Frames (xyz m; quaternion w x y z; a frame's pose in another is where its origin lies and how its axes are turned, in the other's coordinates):
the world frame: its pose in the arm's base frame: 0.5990 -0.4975 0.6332 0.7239 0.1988 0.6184 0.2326
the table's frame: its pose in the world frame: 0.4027 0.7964 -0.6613 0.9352 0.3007 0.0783 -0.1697
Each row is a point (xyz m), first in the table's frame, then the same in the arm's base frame.
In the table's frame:
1: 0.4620 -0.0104 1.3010
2: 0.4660 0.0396 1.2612
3: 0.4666 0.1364 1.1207
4: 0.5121 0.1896 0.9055
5: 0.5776 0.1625 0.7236
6: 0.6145 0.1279 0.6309
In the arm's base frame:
1: 0.9857 -0.0646 -0.0956
2: 0.9765 -0.0038 -0.0780
3: 0.9052 0.1405 -0.0215
4: 0.7432 0.2969 0.0014
5: 0.5670 0.3779 -0.0212
6: 0.4664 0.4030 -0.0409

